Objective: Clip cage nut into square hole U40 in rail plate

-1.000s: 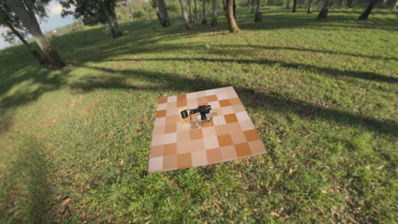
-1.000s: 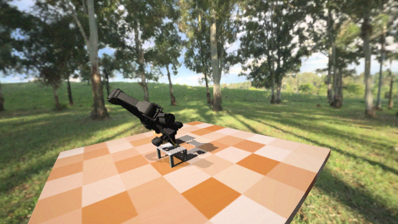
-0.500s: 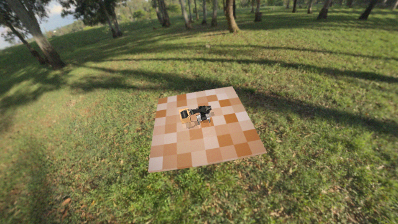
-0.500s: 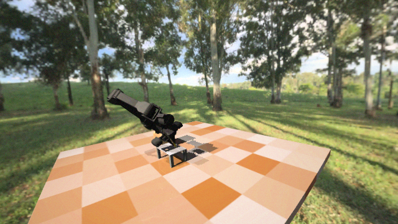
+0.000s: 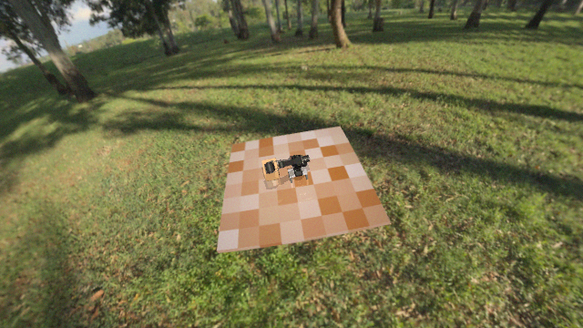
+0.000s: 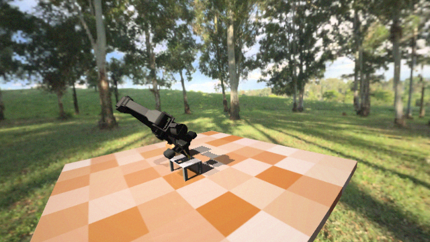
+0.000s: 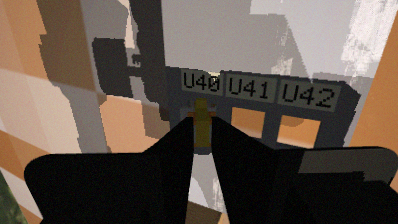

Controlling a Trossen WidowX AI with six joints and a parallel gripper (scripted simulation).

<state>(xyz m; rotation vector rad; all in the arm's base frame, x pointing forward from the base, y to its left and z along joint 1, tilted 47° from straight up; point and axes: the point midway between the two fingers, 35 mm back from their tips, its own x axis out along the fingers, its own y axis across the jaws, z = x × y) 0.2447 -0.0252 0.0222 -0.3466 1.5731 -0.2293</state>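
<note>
Right now my gripper tip is 10 mm above the cage nut.
</note>
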